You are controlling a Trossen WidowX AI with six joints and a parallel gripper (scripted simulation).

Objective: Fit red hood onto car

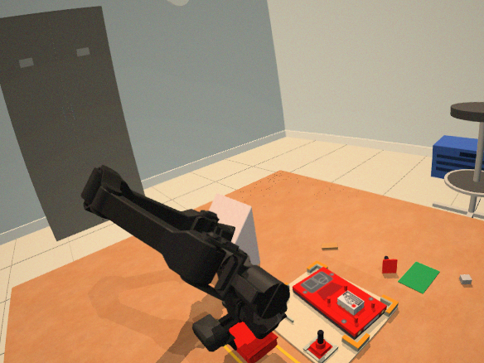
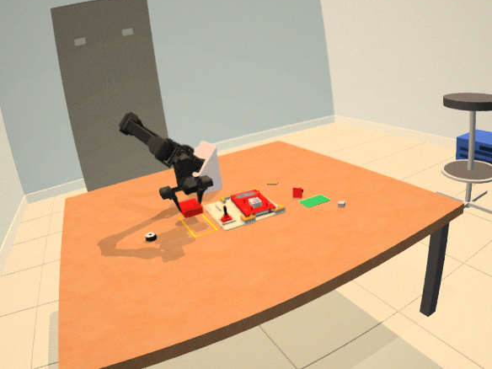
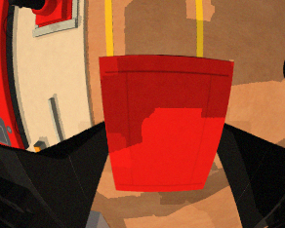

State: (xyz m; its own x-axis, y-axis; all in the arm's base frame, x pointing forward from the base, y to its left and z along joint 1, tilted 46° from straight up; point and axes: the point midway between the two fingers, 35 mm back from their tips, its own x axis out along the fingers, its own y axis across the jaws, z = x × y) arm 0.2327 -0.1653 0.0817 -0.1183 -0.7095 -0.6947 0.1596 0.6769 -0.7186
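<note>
Now: the engine block 200 mm to the left of my gripper tip, 120 mm ahead of it and 20 mm below it. From my gripper tip the other things lie so: green pad: 390 mm to the left, 230 mm ahead, 40 mm below; then black wheel: 180 mm to the right, 30 mm below, 20 mm ahead; then red hood: 10 mm above.
</note>
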